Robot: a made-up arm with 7 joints. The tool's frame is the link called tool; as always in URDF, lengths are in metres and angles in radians. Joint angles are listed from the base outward.
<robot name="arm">
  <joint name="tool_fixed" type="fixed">
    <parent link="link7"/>
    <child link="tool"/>
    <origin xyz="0 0 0" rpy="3.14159 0 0"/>
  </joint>
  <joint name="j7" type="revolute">
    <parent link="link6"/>
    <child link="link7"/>
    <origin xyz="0 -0.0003 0.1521"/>
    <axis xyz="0 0 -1"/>
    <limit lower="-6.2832" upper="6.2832"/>
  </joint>
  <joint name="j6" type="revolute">
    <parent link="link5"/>
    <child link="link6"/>
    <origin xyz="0 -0.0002 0.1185"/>
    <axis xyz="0 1 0"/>
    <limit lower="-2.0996" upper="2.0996"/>
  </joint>
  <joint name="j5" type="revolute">
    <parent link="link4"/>
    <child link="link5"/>
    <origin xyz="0 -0.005 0.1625"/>
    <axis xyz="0 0 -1"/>
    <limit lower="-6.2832" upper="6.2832"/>
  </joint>
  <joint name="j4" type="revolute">
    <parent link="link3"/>
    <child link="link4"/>
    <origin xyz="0 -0.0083 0.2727"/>
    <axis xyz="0 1 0"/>
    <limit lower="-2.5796" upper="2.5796"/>
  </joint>
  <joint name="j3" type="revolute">
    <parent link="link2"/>
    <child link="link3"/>
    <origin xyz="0 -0.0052 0.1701"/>
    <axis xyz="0 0 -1"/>
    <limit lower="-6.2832" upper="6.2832"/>
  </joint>
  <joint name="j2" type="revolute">
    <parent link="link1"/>
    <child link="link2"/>
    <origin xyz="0 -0.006 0.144"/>
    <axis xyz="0 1 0"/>
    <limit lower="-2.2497" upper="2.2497"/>
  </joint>
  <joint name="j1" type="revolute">
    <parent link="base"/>
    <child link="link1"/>
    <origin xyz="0 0 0.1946"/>
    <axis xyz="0 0 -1"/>
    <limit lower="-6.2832" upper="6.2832"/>
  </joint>
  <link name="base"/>
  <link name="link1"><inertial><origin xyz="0.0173 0.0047 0.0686"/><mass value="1.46"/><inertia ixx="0.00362" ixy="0" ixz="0" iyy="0.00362" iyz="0.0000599" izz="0.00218"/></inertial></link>
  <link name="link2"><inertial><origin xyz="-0.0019 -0.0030 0.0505"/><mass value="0.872"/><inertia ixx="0.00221" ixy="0" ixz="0" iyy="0.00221" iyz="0.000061" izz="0.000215"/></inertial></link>
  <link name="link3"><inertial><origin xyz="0.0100 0.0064 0.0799"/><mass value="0.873"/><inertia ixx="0.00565" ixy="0" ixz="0" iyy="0.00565" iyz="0.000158" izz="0.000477"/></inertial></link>
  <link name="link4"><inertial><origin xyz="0.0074 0.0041 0.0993"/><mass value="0.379"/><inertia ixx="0.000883" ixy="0" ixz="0" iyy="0.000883" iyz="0.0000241" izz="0.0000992"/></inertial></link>
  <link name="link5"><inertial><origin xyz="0.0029 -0.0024 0.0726"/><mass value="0.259"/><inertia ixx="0.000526" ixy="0" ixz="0" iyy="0.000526" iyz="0" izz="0.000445"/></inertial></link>
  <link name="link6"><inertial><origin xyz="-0.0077 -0.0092 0.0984"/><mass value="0.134"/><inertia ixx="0.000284" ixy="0" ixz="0" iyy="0.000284" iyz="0" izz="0.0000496"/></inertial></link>
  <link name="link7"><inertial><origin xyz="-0.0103 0.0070 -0.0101"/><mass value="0.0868"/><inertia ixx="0.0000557" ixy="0" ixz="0" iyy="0.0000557" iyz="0" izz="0.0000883"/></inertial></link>
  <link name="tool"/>
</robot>
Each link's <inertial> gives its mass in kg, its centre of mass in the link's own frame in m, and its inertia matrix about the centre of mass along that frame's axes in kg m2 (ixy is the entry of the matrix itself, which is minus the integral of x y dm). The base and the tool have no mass. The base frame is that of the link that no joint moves.
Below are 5 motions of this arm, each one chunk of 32 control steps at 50 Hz.
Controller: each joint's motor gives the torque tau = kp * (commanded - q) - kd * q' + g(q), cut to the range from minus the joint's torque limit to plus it. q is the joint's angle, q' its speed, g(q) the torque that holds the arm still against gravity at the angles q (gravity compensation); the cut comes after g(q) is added. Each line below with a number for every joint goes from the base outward.
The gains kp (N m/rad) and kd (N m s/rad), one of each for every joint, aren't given. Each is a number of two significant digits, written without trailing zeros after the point. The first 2 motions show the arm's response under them.
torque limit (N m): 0.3 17 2.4 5.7 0.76 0.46 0.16
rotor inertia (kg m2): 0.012 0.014 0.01 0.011 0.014 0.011 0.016
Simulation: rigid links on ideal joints. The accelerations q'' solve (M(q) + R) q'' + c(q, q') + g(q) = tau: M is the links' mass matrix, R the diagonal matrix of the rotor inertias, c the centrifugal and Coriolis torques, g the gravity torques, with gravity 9.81 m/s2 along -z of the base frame. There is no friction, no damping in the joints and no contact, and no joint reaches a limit. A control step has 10 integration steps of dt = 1/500 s. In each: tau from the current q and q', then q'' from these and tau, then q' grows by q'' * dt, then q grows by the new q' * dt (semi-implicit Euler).
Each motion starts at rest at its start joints. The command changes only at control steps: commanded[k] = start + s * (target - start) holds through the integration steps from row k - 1 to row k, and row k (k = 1, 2, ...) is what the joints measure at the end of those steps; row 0 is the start. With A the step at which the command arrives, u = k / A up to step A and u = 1 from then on. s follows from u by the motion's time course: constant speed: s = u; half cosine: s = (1 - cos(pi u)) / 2; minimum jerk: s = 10 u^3 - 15 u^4 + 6 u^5; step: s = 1 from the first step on.
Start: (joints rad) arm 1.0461 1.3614 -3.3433 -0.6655 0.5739 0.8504 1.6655
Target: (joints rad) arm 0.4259 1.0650 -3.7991 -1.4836 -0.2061 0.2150 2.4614
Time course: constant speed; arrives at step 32
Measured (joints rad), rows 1 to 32:
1: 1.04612 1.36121 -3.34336 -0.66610 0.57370 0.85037 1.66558
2: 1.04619 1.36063 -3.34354 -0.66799 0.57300 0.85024 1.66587
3: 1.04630 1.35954 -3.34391 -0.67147 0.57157 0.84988 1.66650
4: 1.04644 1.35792 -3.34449 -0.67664 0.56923 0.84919 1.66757
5: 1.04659 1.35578 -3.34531 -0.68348 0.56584 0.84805 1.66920
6: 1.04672 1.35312 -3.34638 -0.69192 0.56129 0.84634 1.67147
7: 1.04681 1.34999 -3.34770 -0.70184 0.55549 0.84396 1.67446
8: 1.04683 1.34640 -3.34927 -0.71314 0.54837 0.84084 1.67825
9: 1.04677 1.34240 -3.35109 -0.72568 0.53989 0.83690 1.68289
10: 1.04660 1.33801 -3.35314 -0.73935 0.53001 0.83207 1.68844
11: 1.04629 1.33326 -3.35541 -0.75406 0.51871 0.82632 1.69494
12: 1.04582 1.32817 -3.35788 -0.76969 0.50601 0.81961 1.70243
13: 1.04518 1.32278 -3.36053 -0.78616 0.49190 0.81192 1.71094
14: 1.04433 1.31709 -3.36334 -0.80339 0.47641 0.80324 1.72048
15: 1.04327 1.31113 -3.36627 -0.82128 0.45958 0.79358 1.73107
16: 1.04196 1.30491 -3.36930 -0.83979 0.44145 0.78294 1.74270
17: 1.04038 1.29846 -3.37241 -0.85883 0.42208 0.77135 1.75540
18: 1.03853 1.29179 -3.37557 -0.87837 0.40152 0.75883 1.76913
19: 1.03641 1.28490 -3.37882 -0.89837 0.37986 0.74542 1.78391
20: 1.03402 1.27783 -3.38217 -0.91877 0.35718 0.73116 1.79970
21: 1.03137 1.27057 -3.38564 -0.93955 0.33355 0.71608 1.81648
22: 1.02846 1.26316 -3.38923 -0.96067 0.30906 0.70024 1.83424
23: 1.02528 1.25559 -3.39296 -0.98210 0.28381 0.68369 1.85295
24: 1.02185 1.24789 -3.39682 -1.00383 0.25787 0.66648 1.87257
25: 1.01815 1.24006 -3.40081 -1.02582 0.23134 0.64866 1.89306
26: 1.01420 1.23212 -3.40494 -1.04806 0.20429 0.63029 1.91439
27: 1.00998 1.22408 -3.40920 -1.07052 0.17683 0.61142 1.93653
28: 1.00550 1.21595 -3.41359 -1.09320 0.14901 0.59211 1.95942
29: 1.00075 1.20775 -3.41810 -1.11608 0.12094 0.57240 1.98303
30: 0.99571 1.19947 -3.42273 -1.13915 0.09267 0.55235 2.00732
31: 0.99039 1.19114 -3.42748 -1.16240 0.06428 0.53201 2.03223
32: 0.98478 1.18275 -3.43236 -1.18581 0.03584 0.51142 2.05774
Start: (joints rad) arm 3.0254 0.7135 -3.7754 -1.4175 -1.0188 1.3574 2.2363
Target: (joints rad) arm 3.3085 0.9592 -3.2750 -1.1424 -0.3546 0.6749 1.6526
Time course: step
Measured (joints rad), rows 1 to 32:
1: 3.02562 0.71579 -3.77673 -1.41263 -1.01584 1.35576 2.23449
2: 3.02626 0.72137 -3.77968 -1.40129 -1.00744 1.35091 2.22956
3: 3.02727 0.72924 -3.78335 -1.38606 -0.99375 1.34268 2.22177
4: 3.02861 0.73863 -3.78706 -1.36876 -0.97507 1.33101 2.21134
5: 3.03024 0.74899 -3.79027 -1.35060 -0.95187 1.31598 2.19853
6: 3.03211 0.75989 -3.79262 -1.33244 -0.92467 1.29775 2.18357
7: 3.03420 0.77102 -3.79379 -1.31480 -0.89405 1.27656 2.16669
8: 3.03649 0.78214 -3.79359 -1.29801 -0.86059 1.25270 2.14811
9: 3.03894 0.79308 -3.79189 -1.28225 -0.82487 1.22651 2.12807
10: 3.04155 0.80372 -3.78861 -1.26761 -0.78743 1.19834 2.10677
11: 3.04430 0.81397 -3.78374 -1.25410 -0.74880 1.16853 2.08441
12: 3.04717 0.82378 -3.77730 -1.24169 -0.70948 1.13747 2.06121
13: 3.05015 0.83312 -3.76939 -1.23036 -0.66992 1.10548 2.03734
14: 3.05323 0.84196 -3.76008 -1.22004 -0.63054 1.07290 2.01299
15: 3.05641 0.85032 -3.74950 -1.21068 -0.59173 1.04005 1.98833
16: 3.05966 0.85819 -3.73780 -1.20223 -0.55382 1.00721 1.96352
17: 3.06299 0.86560 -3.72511 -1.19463 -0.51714 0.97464 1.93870
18: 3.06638 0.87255 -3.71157 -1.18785 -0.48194 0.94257 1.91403
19: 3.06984 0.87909 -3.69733 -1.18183 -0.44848 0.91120 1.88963
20: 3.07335 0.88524 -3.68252 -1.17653 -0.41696 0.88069 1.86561
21: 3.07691 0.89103 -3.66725 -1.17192 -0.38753 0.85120 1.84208
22: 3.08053 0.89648 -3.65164 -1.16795 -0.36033 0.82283 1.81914
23: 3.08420 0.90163 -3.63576 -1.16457 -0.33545 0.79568 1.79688
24: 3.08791 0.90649 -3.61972 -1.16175 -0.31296 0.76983 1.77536
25: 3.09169 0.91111 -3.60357 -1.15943 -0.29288 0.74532 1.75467
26: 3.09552 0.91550 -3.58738 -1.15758 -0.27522 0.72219 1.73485
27: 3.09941 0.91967 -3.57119 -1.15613 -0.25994 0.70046 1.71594
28: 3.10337 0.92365 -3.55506 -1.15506 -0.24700 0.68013 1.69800
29: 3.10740 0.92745 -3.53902 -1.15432 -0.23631 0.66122 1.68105
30: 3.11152 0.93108 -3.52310 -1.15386 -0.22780 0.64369 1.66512
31: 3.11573 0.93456 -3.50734 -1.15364 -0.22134 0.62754 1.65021
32: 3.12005 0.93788 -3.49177 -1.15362 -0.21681 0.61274 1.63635
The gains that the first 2 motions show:
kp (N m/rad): 0.95 8.2 0.3 2.9 0.41 0.24 0.23
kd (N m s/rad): 0.16 2.3 0.056 0.7 0.083 0.057 0.057
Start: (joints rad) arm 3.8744 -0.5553 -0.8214 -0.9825 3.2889 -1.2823 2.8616
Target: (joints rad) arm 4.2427 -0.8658 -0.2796 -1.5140 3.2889 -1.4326 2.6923
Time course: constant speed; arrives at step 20
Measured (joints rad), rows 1 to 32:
1: 3.87452 -0.55533 -0.82158 -0.98284 3.28894 -1.28242 2.86157
2: 3.87494 -0.55547 -0.82219 -0.98398 3.28910 -1.28286 2.86148
3: 3.87577 -0.55580 -0.82344 -0.98621 3.28942 -1.28376 2.86127
4: 3.87708 -0.55641 -0.82543 -0.98969 3.28996 -1.28522 2.86091
5: 3.87890 -0.55740 -0.82824 -0.99452 3.29076 -1.28733 2.86036
6: 3.88125 -0.55884 -0.83187 -1.00074 3.29183 -1.29011 2.85959
7: 3.88413 -0.56079 -0.83629 -1.00836 3.29320 -1.29359 2.85857
8: 3.88752 -0.56333 -0.84143 -1.01737 3.29485 -1.29777 2.85728
9: 3.89140 -0.56649 -0.84719 -1.02772 3.29680 -1.30262 2.85569
10: 3.89574 -0.57031 -0.85344 -1.03937 3.29901 -1.30812 2.85378
11: 3.90049 -0.57482 -0.86005 -1.05228 3.30148 -1.31420 2.85154
12: 3.90561 -0.58003 -0.86685 -1.06639 3.30418 -1.32082 2.84895
13: 3.91107 -0.58596 -0.87368 -1.08162 3.30709 -1.32790 2.84600
14: 3.91681 -0.59260 -0.88038 -1.09793 3.31017 -1.33538 2.84269
15: 3.92281 -0.59996 -0.88675 -1.11525 3.31340 -1.34317 2.83900
16: 3.92900 -0.60801 -0.89265 -1.13350 3.31675 -1.35121 2.83495
17: 3.93537 -0.61673 -0.89790 -1.15262 3.32018 -1.35942 2.83051
18: 3.94186 -0.62611 -0.90233 -1.17254 3.32366 -1.36773 2.82571
19: 3.94845 -0.63611 -0.90582 -1.19320 3.32717 -1.37606 2.82053
20: 3.95511 -0.64672 -0.90820 -1.21452 3.33068 -1.38436 2.81499
21: 3.96170 -0.65782 -0.90915 -1.23612 3.33414 -1.39245 2.80912
22: 3.96803 -0.66928 -0.90825 -1.25748 3.33744 -1.40012 2.80298
23: 3.97401 -0.68092 -0.90520 -1.27824 3.34055 -1.40722 2.79660
24: 3.97955 -0.69260 -0.89979 -1.29817 3.34340 -1.41362 2.79005
25: 3.98462 -0.70419 -0.89193 -1.31711 3.34595 -1.41924 2.78337
26: 3.98923 -0.71558 -0.88158 -1.33497 3.34818 -1.42404 2.77661
27: 3.99336 -0.72670 -0.86876 -1.35172 3.35007 -1.42797 2.76980
28: 3.99704 -0.73747 -0.85357 -1.36733 3.35161 -1.43102 2.76300
29: 4.00031 -0.74786 -0.83612 -1.38182 3.35279 -1.43318 2.75624
30: 4.00319 -0.75783 -0.81657 -1.39523 3.35363 -1.43448 2.74955
31: 4.00573 -0.76737 -0.79508 -1.40760 3.35411 -1.43492 2.74298
32: 4.00797 -0.77647 -0.77186 -1.41900 3.35426 -1.43452 2.73654

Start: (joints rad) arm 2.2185 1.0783 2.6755 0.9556 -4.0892 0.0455 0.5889
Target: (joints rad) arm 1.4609 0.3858 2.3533 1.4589 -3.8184 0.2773 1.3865
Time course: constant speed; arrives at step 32
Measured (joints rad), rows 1 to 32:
1: 2.21838 1.07818 2.67523 0.95566 -4.08914 0.04561 0.58898
2: 2.21796 1.07774 2.67425 0.95588 -4.08891 0.04600 0.58927
3: 2.21706 1.07683 2.67220 0.95638 -4.08842 0.04682 0.58991
4: 2.21555 1.07531 2.66880 0.95728 -4.08762 0.04816 0.59100
5: 2.21330 1.07308 2.66383 0.95868 -4.08642 0.05009 0.59264
6: 2.21022 1.07004 2.65713 0.96067 -4.08480 0.05267 0.59493
7: 2.20621 1.06613 2.64860 0.96333 -4.08271 0.05590 0.59796
8: 2.20121 1.06129 2.63819 0.96673 -4.08013 0.05978 0.60178
9: 2.19516 1.05546 2.62589 0.97094 -4.07704 0.06430 0.60647
10: 2.18801 1.04861 2.61174 0.97600 -4.07343 0.06942 0.61208
11: 2.17974 1.04071 2.59584 0.98195 -4.06931 0.07508 0.61865
12: 2.17031 1.03175 2.57831 0.98881 -4.06467 0.08123 0.62621
13: 2.15970 1.02172 2.55930 0.99660 -4.05954 0.08780 0.63480
14: 2.14792 1.01063 2.53902 1.00532 -4.05393 0.09471 0.64443
15: 2.13497 0.99848 2.51769 1.01496 -4.04787 0.10188 0.65512
16: 2.12084 0.98531 2.49556 1.02549 -4.04139 0.10925 0.66686
17: 2.10555 0.97115 2.47287 1.03689 -4.03451 0.11672 0.67966
18: 2.08911 0.95604 2.44992 1.04911 -4.02727 0.12424 0.69352
19: 2.07155 0.94004 2.42697 1.06209 -4.01971 0.13172 0.70841
20: 2.05289 0.92321 2.40431 1.07577 -4.01186 0.13910 0.72433
21: 2.03313 0.90562 2.38219 1.09007 -4.00377 0.14633 0.74124
22: 2.01229 0.88735 2.36086 1.10493 -3.99547 0.15337 0.75913
23: 1.99039 0.86848 2.34057 1.12025 -3.98699 0.16017 0.77795
24: 1.96741 0.84908 2.32151 1.13595 -3.97837 0.16672 0.79769
25: 1.94336 0.82924 2.30387 1.15195 -3.96963 0.17301 0.81831
26: 1.91822 0.80902 2.28780 1.16817 -3.96081 0.17903 0.83976
27: 1.89195 0.78851 2.27345 1.18453 -3.95192 0.18481 0.86201
28: 1.86455 0.76776 2.26091 1.20095 -3.94299 0.19037 0.88502
29: 1.83595 0.74684 2.25027 1.21738 -3.93404 0.19574 0.90874
30: 1.80612 0.72580 2.24159 1.23375 -3.92507 0.20098 0.93314
31: 1.77501 0.70469 2.23492 1.25002 -3.91611 0.20613 0.95818
32: 1.74257 0.68355 2.23030 1.26612 -3.90715 0.21126 0.98379

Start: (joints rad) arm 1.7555 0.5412 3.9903 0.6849 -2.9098 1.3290 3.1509
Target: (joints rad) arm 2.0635 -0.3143 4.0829 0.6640 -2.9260 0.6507 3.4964
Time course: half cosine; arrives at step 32
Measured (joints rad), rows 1 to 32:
1: 1.75550 0.54118 3.99033 0.68488 -2.90981 1.32900 3.15090
2: 1.75553 0.54110 3.99050 0.68480 -2.90986 1.32898 3.15091
3: 1.75561 0.54086 3.99098 0.68459 -2.91002 1.32893 3.15095
4: 1.75581 0.54035 3.99201 0.68416 -2.91036 1.32881 3.15103
5: 1.75618 0.53943 3.99384 0.68347 -2.91097 1.32858 3.15119
6: 1.75683 0.53796 3.99673 0.68246 -2.91195 1.32820 3.15146
7: 1.75784 0.53579 4.00096 0.68110 -2.91337 1.32760 3.15187
8: 1.75931 0.53278 4.00678 0.67939 -2.91532 1.32671 3.15246
9: 1.76135 0.52877 4.01440 0.67732 -2.91789 1.32545 3.15328
10: 1.76407 0.52364 4.02403 0.67493 -2.92112 1.32373 3.15438
11: 1.76756 0.51726 4.03582 0.67225 -2.92506 1.32145 3.15581
12: 1.77194 0.50951 4.04987 0.66934 -2.92975 1.31850 3.15760
13: 1.77730 0.50031 4.06624 0.66625 -2.93519 1.31476 3.15981
14: 1.78375 0.48957 4.08493 0.66307 -2.94136 1.31012 3.16248
15: 1.79139 0.47723 4.10586 0.65986 -2.94822 1.30445 3.16565
16: 1.80033 0.46325 4.12892 0.65669 -2.95571 1.29763 3.16936
17: 1.81068 0.44761 4.15391 0.65362 -2.96375 1.28955 3.17365
18: 1.82253 0.43031 4.18057 0.65071 -2.97223 1.28010 3.17855
19: 1.83600 0.41138 4.20855 0.64797 -2.98102 1.26920 3.18407
20: 1.85120 0.39087 4.23746 0.64541 -2.98997 1.25676 3.19024
21: 1.86825 0.36885 4.26685 0.64300 -2.99892 1.24275 3.19706
22: 1.88723 0.34544 4.29621 0.64070 -3.00770 1.22715 3.20455
23: 1.90823 0.32074 4.32500 0.63839 -3.01612 1.21000 3.21269
24: 1.93127 0.29492 4.35265 0.63596 -3.02400 1.19136 3.22147
25: 1.95633 0.26815 4.37858 0.63325 -3.03119 1.17137 3.23087
26: 1.98327 0.24063 4.40227 0.63007 -3.03752 1.15019 3.24086
27: 2.01183 0.21258 4.42322 0.62625 -3.04285 1.12806 3.25141
28: 2.04155 0.18425 4.44103 0.62165 -3.04708 1.10525 3.26246
29: 2.07175 0.15588 4.45538 0.61618 -3.05013 1.08204 3.27396
30: 2.10151 0.12773 4.46609 0.60988 -3.05194 1.05876 3.28585
31: 2.12975 0.10006 4.47309 0.60294 -3.05249 1.03568 3.29807
32: 2.15527 0.07311 4.47641 0.59571 -3.05178 1.01302 3.31053

